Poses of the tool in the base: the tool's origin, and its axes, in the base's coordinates. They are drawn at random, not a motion.
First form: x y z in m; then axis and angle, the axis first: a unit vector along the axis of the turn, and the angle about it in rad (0 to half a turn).
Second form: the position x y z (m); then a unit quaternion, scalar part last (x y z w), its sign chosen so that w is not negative. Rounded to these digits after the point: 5 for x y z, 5 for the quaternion.
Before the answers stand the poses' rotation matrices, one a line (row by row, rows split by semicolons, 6 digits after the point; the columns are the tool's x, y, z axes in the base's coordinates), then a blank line. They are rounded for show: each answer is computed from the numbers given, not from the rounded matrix.
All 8 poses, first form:
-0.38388 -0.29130 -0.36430 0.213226 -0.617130 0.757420 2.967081
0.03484 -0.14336 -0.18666 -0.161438 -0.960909 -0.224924 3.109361
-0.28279 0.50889 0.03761 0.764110 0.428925 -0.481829 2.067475
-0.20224 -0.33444 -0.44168 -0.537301 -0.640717 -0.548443 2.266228
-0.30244 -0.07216 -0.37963 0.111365 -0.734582 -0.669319 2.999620
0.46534 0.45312 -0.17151 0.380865 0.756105 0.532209 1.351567
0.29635 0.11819 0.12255 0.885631 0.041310 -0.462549 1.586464
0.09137 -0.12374 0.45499 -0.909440 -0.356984 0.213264 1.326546
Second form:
-0.894571 -0.392686 0.213400; -0.129669 -0.228897 -0.964776; 0.427701 -0.890732 0.153845
-0.947370 0.317423 0.041637; 0.302926 0.846734 0.437354; 0.103570 0.426949 -0.898325
0.385572 0.907529 -0.166509; 0.060310 -0.204865 -0.976930; -0.920705 0.366635 -0.133723
-0.167055 0.985911 -0.008443; 0.143748 0.032827 0.989070; 0.975412 0.164015 -0.147206
-0.965259 -0.068084 -0.252268; -0.257496 0.083853 0.962634; -0.044387 0.994150 -0.098471
0.330989 -0.294125 0.896625; 0.744817 0.664842 -0.056857; -0.579391 0.686641 0.439124
0.780963 0.499651 -0.374761; -0.425334 -0.013934 -0.904929; -0.457370 0.866115 0.201636
0.868898 0.039210 -0.493436; 0.453078 0.338448 0.824726; 0.199340 -0.940168 0.276312

-0.38388 -0.29130 -0.36430 0.21241 -0.61478 0.75454 0.08715
0.03484 -0.14336 -0.18666 -0.16142 -0.96078 -0.22489 0.01612
-0.28279 0.50889 0.03761 0.65654 0.36854 -0.41400 0.51161
-0.20224 -0.33444 -0.44168 -0.48665 -0.58032 -0.49674 0.42384
-0.30244 -0.07216 -0.37963 0.11108 -0.73273 -0.66763 0.07093
0.46534 0.45312 -0.17151 0.23823 0.47295 0.33290 0.78022
0.29635 0.11819 0.12255 0.63112 0.02944 -0.32962 0.70155
0.09137 -0.12374 0.45499 -0.55994 -0.21979 0.13131 0.78798

